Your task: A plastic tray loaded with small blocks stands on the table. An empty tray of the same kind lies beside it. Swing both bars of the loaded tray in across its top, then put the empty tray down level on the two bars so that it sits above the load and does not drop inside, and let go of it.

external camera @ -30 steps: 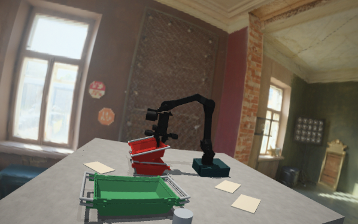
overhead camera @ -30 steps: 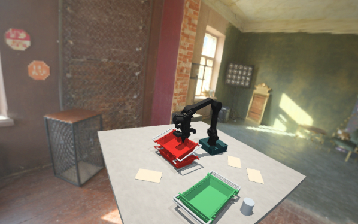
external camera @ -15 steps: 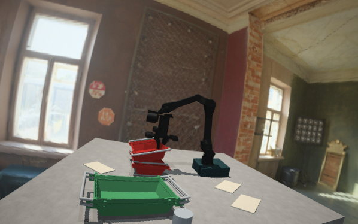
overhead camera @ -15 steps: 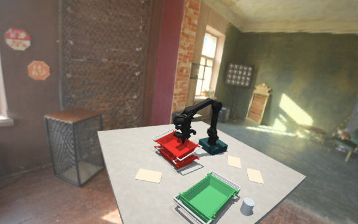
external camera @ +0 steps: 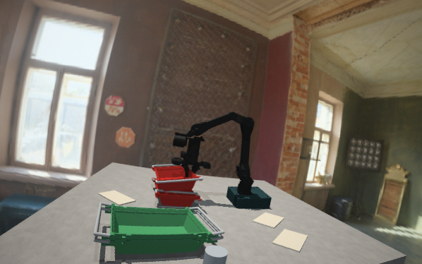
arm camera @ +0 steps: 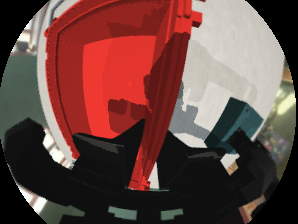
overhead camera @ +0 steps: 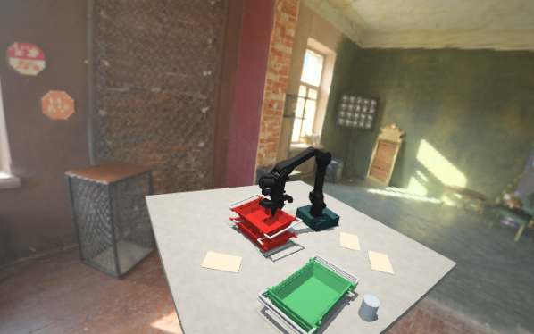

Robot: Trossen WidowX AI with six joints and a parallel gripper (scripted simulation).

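Right now my gripper tip is 7 cm short of the red tray, 3 cm to the right of it and 2 cm below it.
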